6 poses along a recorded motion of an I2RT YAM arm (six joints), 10 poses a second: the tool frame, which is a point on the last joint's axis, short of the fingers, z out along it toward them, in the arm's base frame.
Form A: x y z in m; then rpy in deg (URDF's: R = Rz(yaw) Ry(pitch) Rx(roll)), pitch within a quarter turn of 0, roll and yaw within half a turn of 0.
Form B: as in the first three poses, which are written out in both.
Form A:
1: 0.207 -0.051 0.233 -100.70 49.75 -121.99
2: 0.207 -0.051 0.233 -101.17 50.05 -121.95
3: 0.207 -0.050 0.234 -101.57 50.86 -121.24
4: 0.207 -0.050 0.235 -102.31 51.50 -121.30
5: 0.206 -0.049 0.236 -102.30 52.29 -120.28
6: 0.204 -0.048 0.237 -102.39 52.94 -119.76
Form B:
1: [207 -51 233], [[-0.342 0.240 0.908], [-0.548 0.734 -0.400], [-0.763 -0.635 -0.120]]
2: [207 -51 233], [[-0.340 0.234 0.911], [-0.545 0.741 -0.393], [-0.767 -0.630 -0.124]]
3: [207 -50 234], [[-0.327 0.223 0.918], [-0.540 0.754 -0.375], [-0.776 -0.618 -0.127]]
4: [207 -50 235], [[-0.323 0.215 0.921], [-0.532 0.764 -0.365], [-0.783 -0.608 -0.133]]
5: [206 -49 236], [[-0.308 0.206 0.929], [-0.528 0.775 -0.347], [-0.791 -0.598 -0.130]]
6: [204 -48 237], [[-0.299 0.201 0.933], [-0.523 0.783 -0.336], [-0.798 -0.589 -0.129]]
